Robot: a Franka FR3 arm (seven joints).
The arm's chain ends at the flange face. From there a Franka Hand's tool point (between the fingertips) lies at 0.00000 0.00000 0.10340 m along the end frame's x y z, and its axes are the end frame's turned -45 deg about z.
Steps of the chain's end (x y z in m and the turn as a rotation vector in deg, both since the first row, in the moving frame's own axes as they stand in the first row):
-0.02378 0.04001 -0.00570 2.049 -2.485 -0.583
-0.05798 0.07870 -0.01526 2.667 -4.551 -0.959
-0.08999 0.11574 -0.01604 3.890 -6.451 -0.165
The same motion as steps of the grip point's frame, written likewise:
-0.04569 0.00570 -0.00586 3.206 -0.308 -0.583
-0.09913 0.00547 -0.01570 5.104 -1.332 -0.959
-0.14875 0.00505 -0.01693 7.312 -1.811 -0.165

